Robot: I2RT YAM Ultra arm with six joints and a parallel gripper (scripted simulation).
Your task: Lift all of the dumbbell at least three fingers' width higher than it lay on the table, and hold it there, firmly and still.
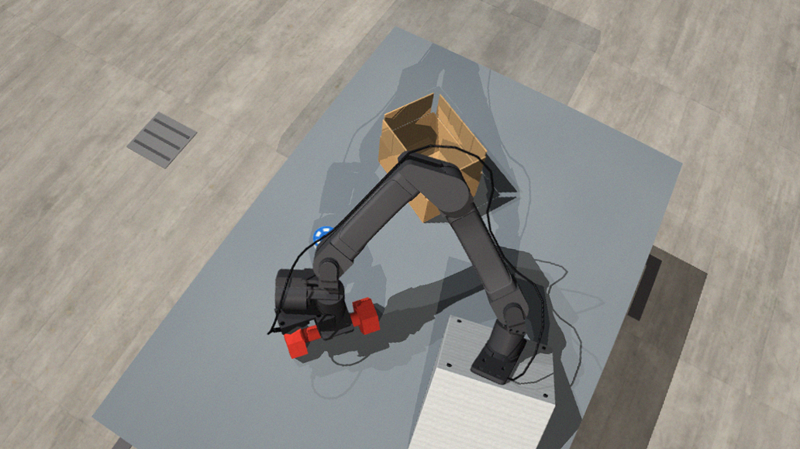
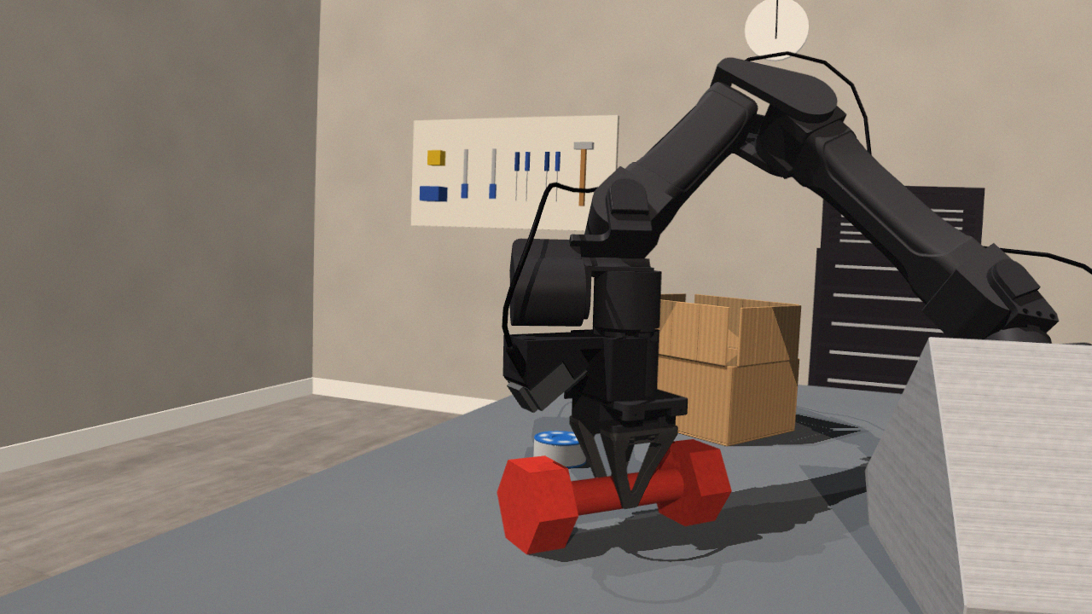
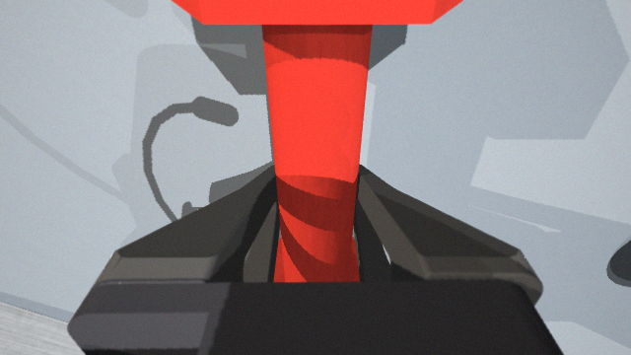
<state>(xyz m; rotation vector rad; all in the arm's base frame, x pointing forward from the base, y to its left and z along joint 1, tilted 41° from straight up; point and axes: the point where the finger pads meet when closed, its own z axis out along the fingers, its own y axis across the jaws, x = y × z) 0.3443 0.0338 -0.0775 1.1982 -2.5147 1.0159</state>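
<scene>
Right now my hand is right at the red dumbbell.
</scene>
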